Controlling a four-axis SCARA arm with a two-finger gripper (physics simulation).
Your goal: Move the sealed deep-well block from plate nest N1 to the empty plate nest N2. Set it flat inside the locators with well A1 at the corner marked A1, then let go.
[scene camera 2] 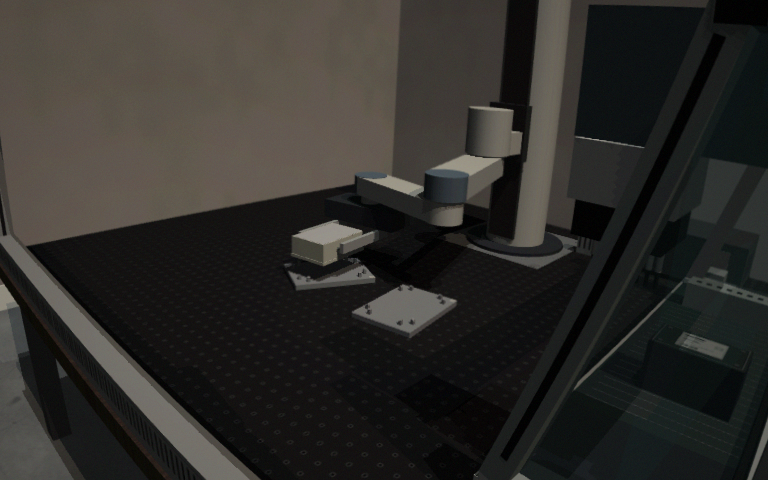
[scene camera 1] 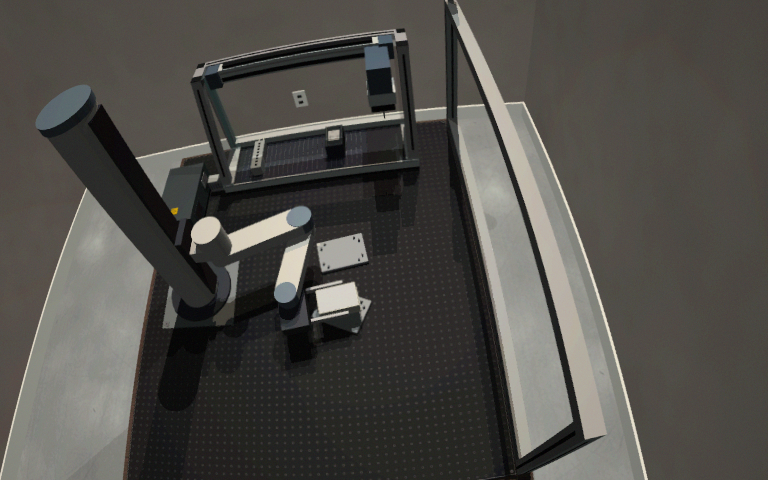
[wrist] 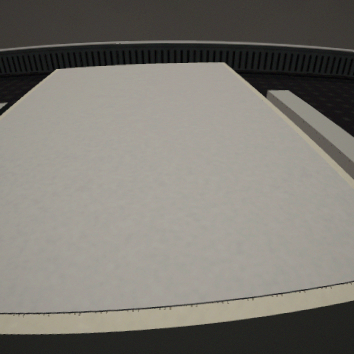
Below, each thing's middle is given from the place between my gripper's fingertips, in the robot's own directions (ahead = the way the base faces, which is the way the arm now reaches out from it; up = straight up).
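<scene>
Counting from my hand, the dark box point(scene camera 1: 183, 187) is 520 mm to the left, 680 mm behind and 20 mm below. Plate nest N1 point(scene camera 2: 339, 273) is 30 mm behind my hand and 70 mm below it, while the sealed deep-well block point(scene camera 2: 319, 245) is 10 mm below my hand and 30 mm behind it. And there's the plate nest N2 point(scene camera 2: 425, 307), which is 20 mm behind my hand, 220 mm to the left of it and 70 mm below.
</scene>
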